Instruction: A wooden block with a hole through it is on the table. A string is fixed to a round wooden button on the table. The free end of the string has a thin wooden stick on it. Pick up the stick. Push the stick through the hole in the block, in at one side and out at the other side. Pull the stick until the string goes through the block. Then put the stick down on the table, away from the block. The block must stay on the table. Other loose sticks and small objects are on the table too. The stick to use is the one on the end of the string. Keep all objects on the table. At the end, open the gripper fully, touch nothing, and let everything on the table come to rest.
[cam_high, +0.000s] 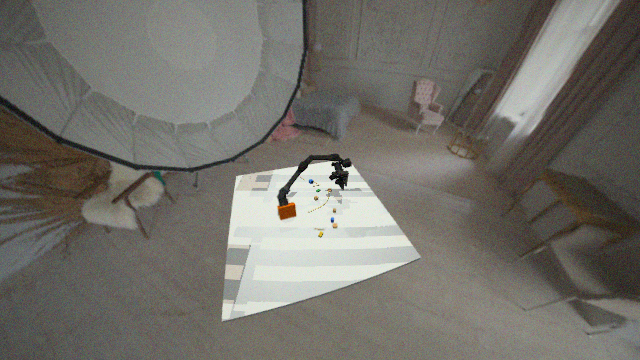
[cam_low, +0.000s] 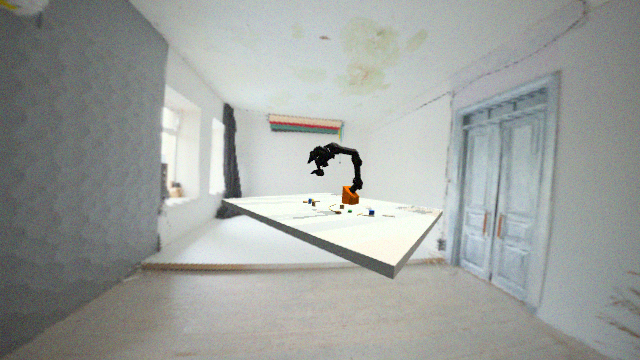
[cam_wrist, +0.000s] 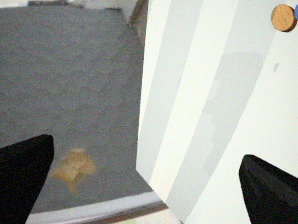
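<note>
Now: gripper tip 180 mm past the wooden block, 180 mm to the right of it and 260 mm above it. From my gripper tip the other things lie so: green block (140 mm behind, 280 mm to the left, 270 mm below); then yellow piece (200 mm behind, 180 mm to the right, 270 mm below); then blue cube (190 mm behind, 420 mm to the left, 260 mm below).
</note>
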